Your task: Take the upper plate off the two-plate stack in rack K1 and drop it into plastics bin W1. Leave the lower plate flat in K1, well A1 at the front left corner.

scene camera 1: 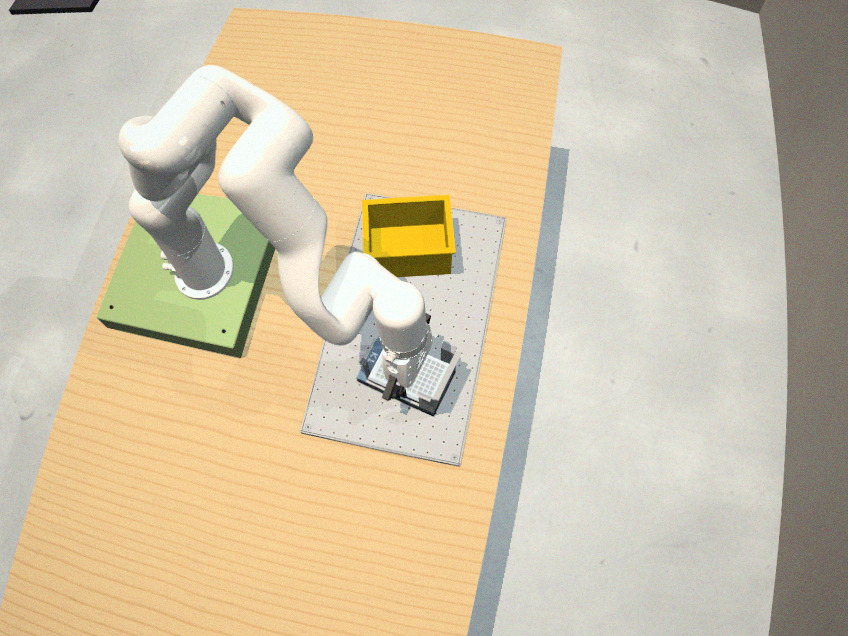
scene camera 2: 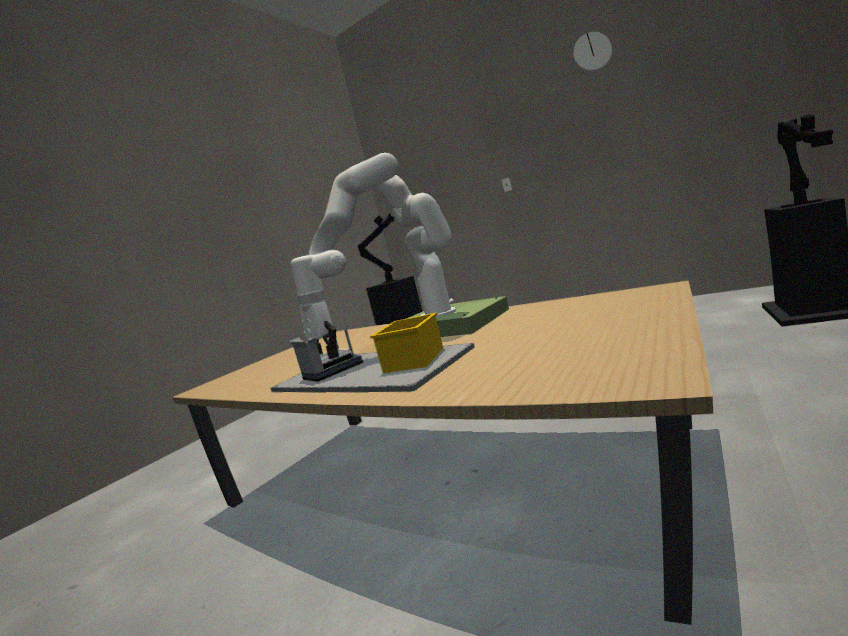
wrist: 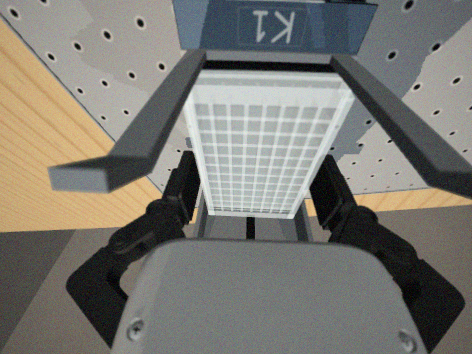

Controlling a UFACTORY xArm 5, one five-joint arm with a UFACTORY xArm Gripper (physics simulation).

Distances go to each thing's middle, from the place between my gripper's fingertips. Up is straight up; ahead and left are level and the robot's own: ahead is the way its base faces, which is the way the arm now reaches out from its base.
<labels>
Right now the white gridded plate (scene camera 1: 432, 371) is right at my hand. Round my hand: black gridded plate (wrist: 209, 64) 1 cm below.
</labels>
